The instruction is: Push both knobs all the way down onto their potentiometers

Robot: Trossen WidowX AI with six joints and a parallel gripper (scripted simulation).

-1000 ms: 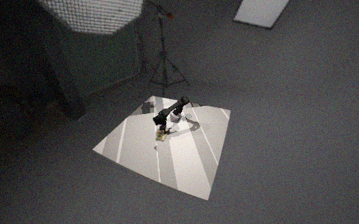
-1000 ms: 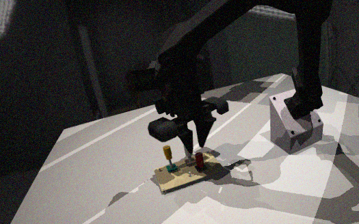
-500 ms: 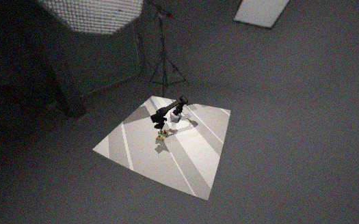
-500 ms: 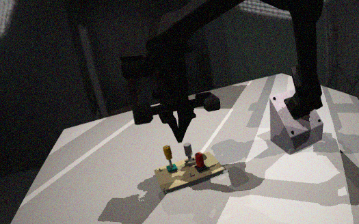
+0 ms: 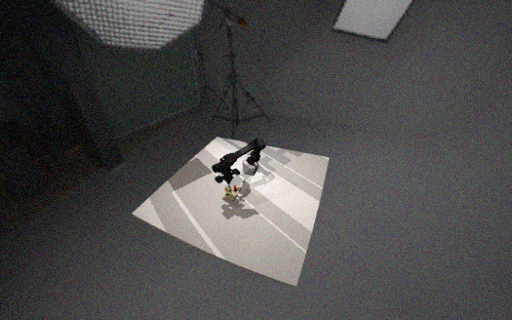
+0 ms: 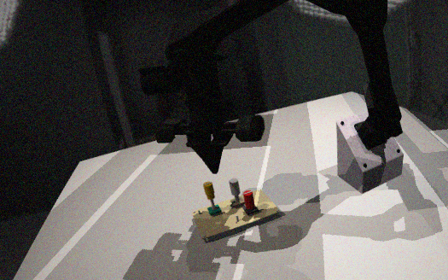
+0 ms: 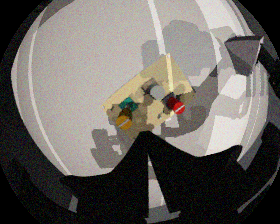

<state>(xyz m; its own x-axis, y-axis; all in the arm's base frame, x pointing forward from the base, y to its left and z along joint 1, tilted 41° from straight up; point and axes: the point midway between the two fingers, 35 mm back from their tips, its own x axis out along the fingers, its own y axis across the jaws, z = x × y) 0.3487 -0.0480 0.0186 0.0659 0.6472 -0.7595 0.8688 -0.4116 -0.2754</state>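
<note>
Now: the yellow knob 4 cm below my gripper tip, 2 cm ahead of it and 1 cm to the right of it. From my gripper tip the other things lie so: red knob: 6 cm below, 5 cm behind, 2 cm to the left.
</note>
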